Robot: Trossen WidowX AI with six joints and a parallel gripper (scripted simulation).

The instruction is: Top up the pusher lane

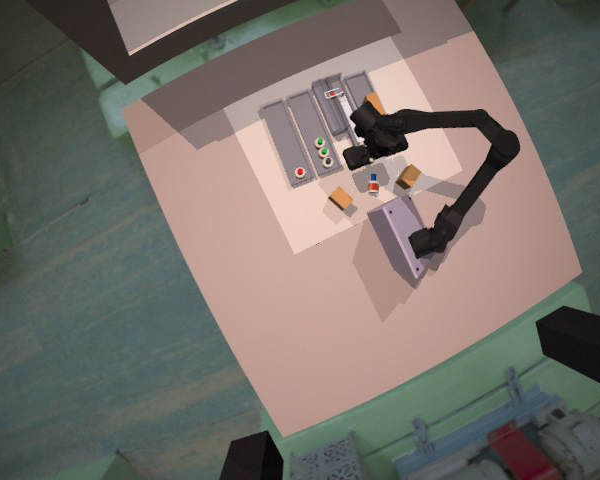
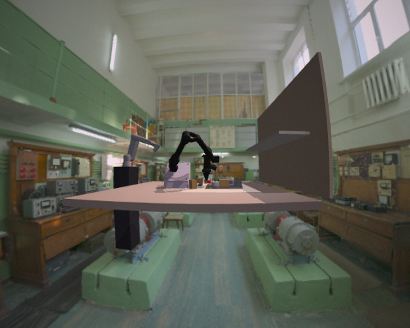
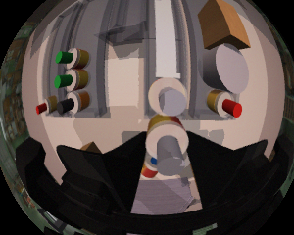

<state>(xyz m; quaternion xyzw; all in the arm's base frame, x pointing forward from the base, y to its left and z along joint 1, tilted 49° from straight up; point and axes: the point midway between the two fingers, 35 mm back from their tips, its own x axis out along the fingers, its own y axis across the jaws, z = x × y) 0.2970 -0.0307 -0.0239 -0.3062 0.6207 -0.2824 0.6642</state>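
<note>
Right now the grey disc is 8 cm ahead of my gripper tip, 8 cm to the right of it and 3 cm below it. The rest, counted from my gripper tip: orange box (15 cm ahead, 8 cm to the right, 2 cm below).
</note>
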